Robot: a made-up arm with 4 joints. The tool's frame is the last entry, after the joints.
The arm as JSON. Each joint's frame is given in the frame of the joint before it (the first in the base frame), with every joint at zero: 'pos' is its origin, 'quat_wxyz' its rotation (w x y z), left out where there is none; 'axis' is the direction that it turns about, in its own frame. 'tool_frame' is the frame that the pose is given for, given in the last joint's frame.
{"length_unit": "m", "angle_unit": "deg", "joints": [
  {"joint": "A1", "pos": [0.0, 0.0, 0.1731], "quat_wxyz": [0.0, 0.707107, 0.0, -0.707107], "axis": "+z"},
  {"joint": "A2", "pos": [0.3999, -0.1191, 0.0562], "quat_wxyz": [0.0, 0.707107, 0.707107, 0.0], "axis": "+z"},
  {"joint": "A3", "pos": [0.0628, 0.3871, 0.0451], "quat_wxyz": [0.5, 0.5, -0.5, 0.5], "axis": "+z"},
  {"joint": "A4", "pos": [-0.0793, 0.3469, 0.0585], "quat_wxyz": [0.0, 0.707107, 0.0, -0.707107], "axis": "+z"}
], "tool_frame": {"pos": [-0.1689, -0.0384, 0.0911], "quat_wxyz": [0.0, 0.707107, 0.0, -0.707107]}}
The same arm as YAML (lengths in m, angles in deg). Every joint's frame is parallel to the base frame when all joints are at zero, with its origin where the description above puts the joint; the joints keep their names.
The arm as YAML. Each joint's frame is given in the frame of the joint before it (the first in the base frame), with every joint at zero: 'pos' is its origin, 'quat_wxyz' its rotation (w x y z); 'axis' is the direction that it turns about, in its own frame. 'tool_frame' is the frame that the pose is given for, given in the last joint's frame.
length_unit: m
angle_unit: deg
joints:
  - joint: A1
    pos: [0.0, 0.0, 0.1731]
    quat_wxyz: [1.0, 0.0, 0.0, 0.0]
    axis: [-1.0, 0.0, 0.0]
  - joint: A2
    pos: [-0.0562, 0.1191, -0.3999]
    quat_wxyz: [1.0, 0.0, 0.0, 0.0]
    axis: [1.0, 0.0, 0.0]
  - joint: A3
    pos: [0.0451, -0.0628, -0.3871]
    quat_wxyz: [1.0, 0.0, 0.0, 0.0]
    axis: [0.0, 0.0, 1.0]
  - joint: A4
    pos: [-0.0793, 0.3469, 0.0585]
    quat_wxyz: [1.0, 0.0, 0.0, 0.0]
    axis: [-1.0, 0.0, 0.0]
tool_frame:
  pos: [-0.0911, 0.0384, 0.1689]
  quat_wxyz: [1.0, 0.0, 0.0, 0.0]

